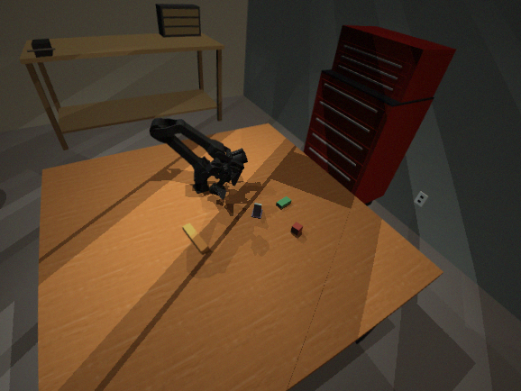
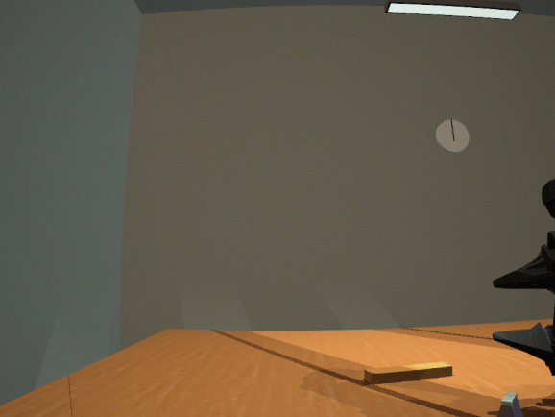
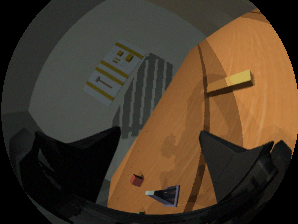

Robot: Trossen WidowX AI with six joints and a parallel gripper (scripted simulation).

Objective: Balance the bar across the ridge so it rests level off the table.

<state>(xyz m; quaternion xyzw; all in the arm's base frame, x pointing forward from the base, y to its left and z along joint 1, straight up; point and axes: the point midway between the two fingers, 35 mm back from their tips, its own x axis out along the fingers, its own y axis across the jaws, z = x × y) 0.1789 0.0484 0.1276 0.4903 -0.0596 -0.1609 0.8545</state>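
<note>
The bar lies 170 mm to the right of my gripper tip, 120 mm below it and 60 mm ahead of it. From my gripper tip the other things lie so: red block (210 mm to the left, 210 mm ahead, 110 mm below); then green block (260 mm to the left, 120 mm below, 50 mm ahead).
</note>
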